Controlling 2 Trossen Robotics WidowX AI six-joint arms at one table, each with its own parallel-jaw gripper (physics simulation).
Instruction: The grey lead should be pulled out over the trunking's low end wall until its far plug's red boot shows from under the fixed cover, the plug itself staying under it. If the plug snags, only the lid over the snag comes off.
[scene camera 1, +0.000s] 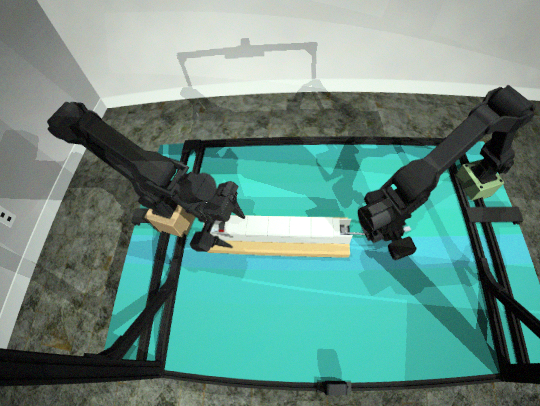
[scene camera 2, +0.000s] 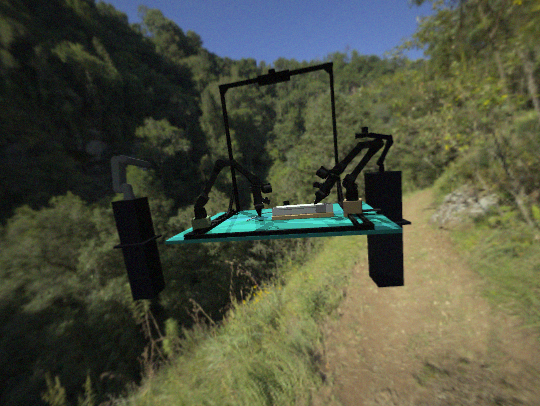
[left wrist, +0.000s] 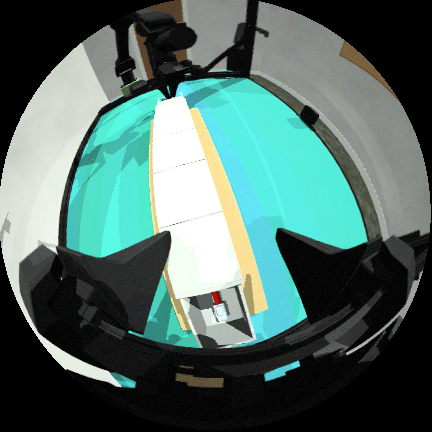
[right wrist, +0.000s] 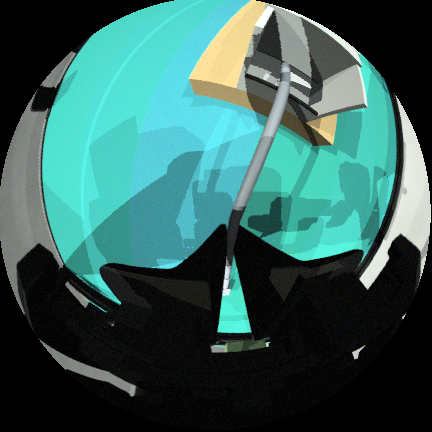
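Seen in the pictures: left gripper, fingertip midpoint: (scene camera 1: 238, 232) (scene camera 2: 316, 203) (left wrist: 224, 235); right gripper, fingertip midpoint: (scene camera 2: 260, 216) (right wrist: 228, 229); left arm's base, origin of the base link: (scene camera 1: 165, 206) (scene camera 2: 352, 199); right arm's base, origin of the base link: (scene camera 1: 483, 173) (scene camera 2: 200, 217) (left wrist: 129, 82).
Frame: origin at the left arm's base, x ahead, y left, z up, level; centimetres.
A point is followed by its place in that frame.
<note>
The white trunking (scene camera 1: 300, 239) (scene camera 2: 300, 211) @(x 31.4, y 6.1, z -5.4 cm) lies under a row of several white lids (scene camera 1: 282, 226) @(x 33.0, y 3.7, z -1.7 cm) (left wrist: 187, 187) @(x 26.8, y 1.9, z -1.8 cm), all in place; I cannot tell which is the fixed cover. The grey lead (right wrist: 252, 172) @(x 55.3, y 8.8, z -5.0 cm) (scene camera 1: 356, 233) @(x 52.1, y 8.1, z -4.9 cm) runs out over the low end wall. My right gripper (right wrist: 228, 229) @(x 59.3, y 10.4, z -7.8 cm) (scene camera 2: 259, 215) @(x 59.3, y 10.4, z -7.8 cm) is shut on it beyond that end; its white near plug (right wrist: 227, 282) @(x 64.4, y 13.9, z -7.8 cm) hangs behind the fingertips. At the other end, the far plug (left wrist: 220, 312) @(x 14.5, y -0.6, z -5.5 cm) and its red boot (left wrist: 216, 297) @(x 16.2, y -0.3, z -6.0 cm) (scene camera 1: 221, 230) @(x 16.2, y -0.2, z -5.9 cm) show in an open bay, the boot reaching the lid's edge. My left gripper (left wrist: 224, 235) @(x 22.5, y -1.1, z -1.6 cm) (scene camera 1: 238, 232) @(x 22.5, y -1.1, z -1.6 cm) is open above that end.
A tan base strip (scene camera 1: 285, 248) @(x 34.7, y 0.0, z -7.0 cm) (left wrist: 237, 237) @(x 22.9, y -3.0, z -7.0 cm) runs along under the trunking on the turquoise table (scene camera 1: 300, 320) @(x 43.5, y -16.9, z -9.4 cm). A black frame (scene camera 1: 320, 140) @(x 35.3, y 40.4, z -7.5 cm) edges the table. The left arm's tan mount (scene camera 1: 170, 221) @(x 3.6, y -3.8, z 0.0 cm) and the right arm's green mount (scene camera 1: 480, 182) @(x 86.5, y 32.1, z -1.6 cm) stand at the sides.
</note>
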